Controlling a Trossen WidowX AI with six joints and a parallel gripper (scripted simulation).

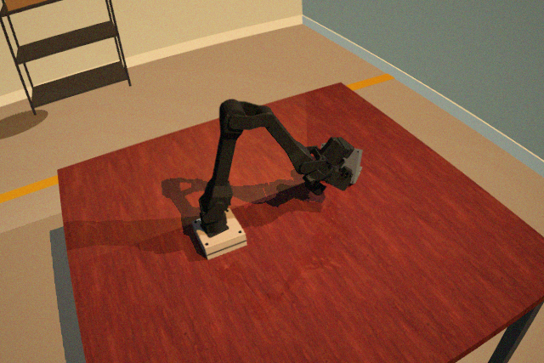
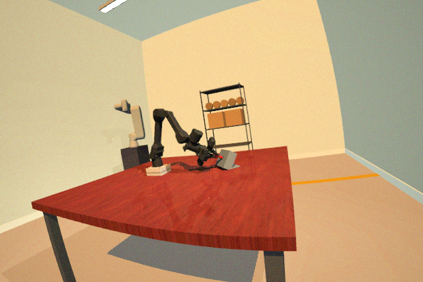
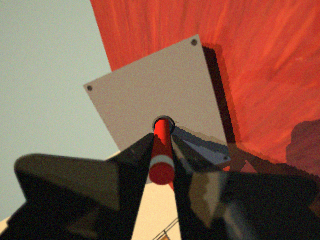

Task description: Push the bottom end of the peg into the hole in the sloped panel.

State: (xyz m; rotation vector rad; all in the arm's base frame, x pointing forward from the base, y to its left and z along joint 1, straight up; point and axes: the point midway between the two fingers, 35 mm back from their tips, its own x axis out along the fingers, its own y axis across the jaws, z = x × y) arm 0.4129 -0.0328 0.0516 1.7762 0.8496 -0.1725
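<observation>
Now: the panel 40 mm ahead of my gripper tip, 30 mm to the left of it and 30 mm below it. The rest, counted from my gripper tip: round red peg (10 mm to the right, 10 mm behind, 10 mm above).
</observation>
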